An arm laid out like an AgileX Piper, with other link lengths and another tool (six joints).
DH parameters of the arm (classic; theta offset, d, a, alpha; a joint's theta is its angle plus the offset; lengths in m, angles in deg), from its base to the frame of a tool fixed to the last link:
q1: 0 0.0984 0 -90
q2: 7.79 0 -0.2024 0
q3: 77.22 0 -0.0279 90
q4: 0 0.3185 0 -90
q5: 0 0 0 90
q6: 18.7 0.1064 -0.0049 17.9
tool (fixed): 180 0.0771 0 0
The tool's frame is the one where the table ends.
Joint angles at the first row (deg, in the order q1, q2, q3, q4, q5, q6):
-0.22, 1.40, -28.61, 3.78, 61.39, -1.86
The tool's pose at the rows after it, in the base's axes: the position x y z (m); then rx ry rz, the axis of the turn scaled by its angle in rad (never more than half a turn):
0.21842 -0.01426 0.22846 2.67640 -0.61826 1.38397
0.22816 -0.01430 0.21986 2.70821 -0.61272 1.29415
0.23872 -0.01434 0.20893 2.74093 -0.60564 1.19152
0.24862 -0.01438 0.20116 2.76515 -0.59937 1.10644
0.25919 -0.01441 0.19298 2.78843 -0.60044 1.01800
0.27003 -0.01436 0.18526 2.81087 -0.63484 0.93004
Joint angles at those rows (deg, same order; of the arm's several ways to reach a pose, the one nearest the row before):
-0.23, 5.52, -30.08, 3.84, 61.45, -1.97
-0.22, 10.81, -31.71, 3.84, 61.38, -1.97
-0.22, 16.65, -33.46, 3.84, 61.38, -1.97
-0.22, 22.20, -35.58, 3.84, 61.33, -1.97
-0.22, 28.08, -38.01, 3.84, 61.31, -1.65
-0.22, 34.07, -40.76, 3.84, 61.26, 0.00

